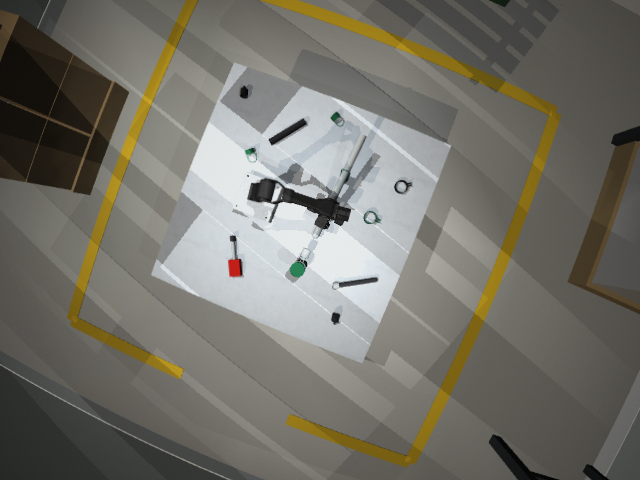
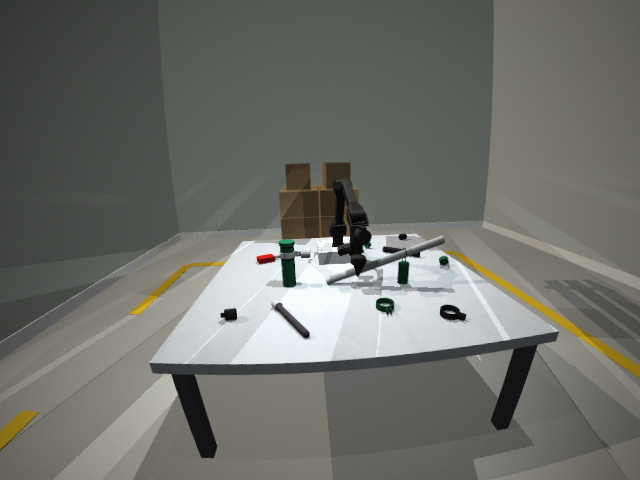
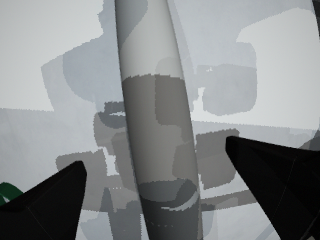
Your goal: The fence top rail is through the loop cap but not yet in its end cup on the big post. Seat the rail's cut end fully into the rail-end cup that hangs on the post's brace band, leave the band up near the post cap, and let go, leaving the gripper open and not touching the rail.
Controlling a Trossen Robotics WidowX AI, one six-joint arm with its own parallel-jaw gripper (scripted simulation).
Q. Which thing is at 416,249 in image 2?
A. A grey rail.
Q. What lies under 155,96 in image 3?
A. A grey rail.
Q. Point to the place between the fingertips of my gripper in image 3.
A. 156,157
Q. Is my gripper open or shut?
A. Open.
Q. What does my gripper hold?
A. Nothing.
